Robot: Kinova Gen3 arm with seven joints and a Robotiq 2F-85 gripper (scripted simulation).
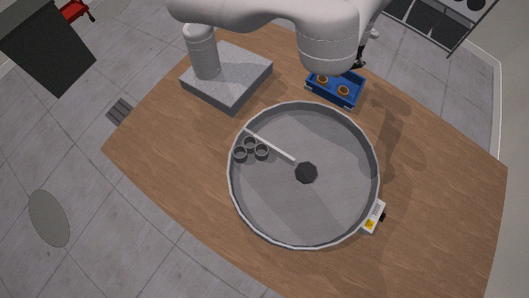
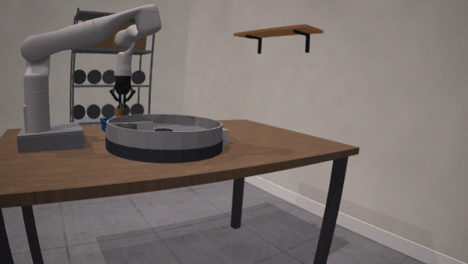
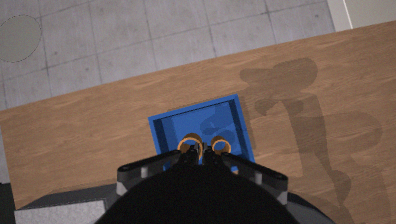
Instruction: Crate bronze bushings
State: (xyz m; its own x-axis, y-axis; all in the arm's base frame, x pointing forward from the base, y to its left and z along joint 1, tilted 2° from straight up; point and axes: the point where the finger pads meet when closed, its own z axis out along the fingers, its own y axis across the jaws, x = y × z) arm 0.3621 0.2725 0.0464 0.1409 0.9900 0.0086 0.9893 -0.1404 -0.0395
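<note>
Right now my hand is 90 mm above the blue crate. The rest, counted from my hand: grey turning table (350 mm to the right, 110 mm ahead, 60 mm below).
</note>
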